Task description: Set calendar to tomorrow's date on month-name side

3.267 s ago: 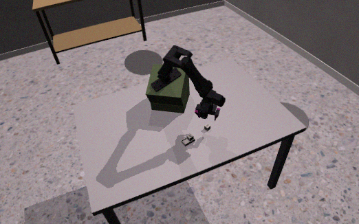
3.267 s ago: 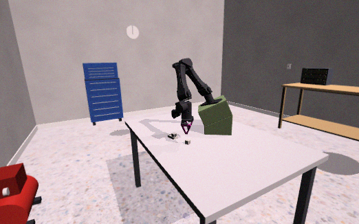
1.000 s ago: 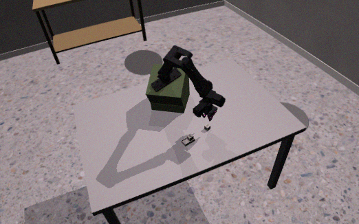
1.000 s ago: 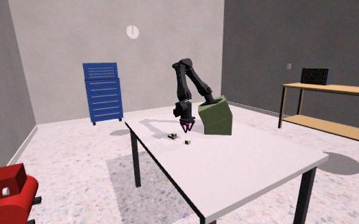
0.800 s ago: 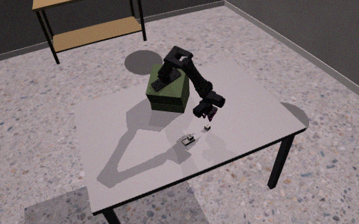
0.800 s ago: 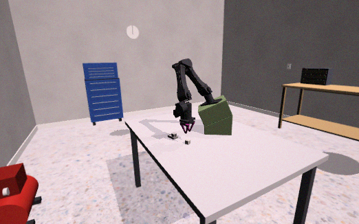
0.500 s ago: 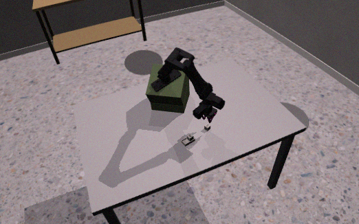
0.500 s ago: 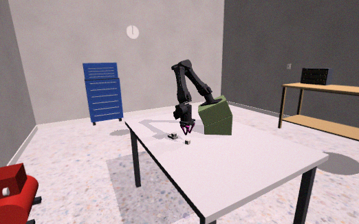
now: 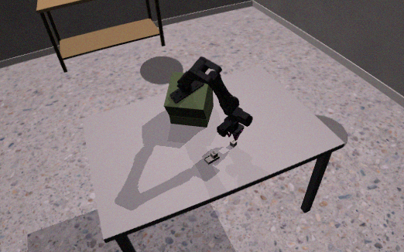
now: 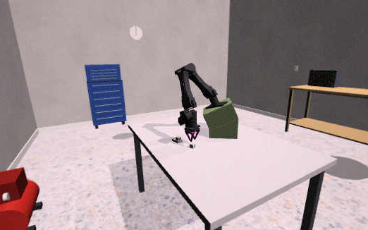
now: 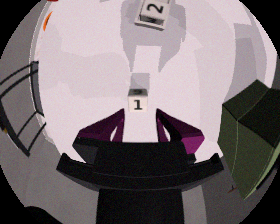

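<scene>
The white cube is 4 cm below my hand. Round my hand: calendar tray 1 cm ahead, 16 cm to the right, 5 cm below.
</scene>
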